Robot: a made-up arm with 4 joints.
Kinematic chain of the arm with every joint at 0, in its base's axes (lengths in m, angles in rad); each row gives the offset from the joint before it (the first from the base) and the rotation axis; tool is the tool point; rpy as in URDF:
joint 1: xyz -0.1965 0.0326 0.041 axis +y
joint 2: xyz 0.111 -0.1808 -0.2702 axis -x
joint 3: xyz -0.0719 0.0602 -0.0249 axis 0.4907 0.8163 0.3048
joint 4: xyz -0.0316 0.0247 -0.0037 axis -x
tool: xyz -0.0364 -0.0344 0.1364 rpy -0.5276 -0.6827 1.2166
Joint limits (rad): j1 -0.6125..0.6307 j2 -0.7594..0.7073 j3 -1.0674..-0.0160 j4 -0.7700..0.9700
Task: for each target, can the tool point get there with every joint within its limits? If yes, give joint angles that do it. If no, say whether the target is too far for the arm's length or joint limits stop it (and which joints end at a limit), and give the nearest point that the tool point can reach.
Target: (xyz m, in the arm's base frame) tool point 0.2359 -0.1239 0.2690
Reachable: no: joint limits stop it (at a limit: joint 1, joint 2, joint 3) | nearest point -0.1644 -0.1072 -0.0570 | short by 0.517 m
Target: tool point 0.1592 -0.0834 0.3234
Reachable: no: joint limits stop it (at a limit: joint 1, joint 2, joint 3) | nearest point -0.1676 -0.0722 -0.0518 | short by 0.498 m
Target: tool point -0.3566 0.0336 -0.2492
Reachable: yes | joints 0.3513 0.4569 -0.5552 0.7312
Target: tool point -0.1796 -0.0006 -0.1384
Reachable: yes | joints -0.3744 -0.2133 -0.3468 0.6338
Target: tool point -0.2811 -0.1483 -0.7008
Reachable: no: too far | nearest point -0.2484 -0.0212 -0.4142 | short by 0.315 m
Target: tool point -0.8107 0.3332 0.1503
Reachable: no: too far | nearest point -0.4153 0.0221 -0.1354 | short by 0.579 m
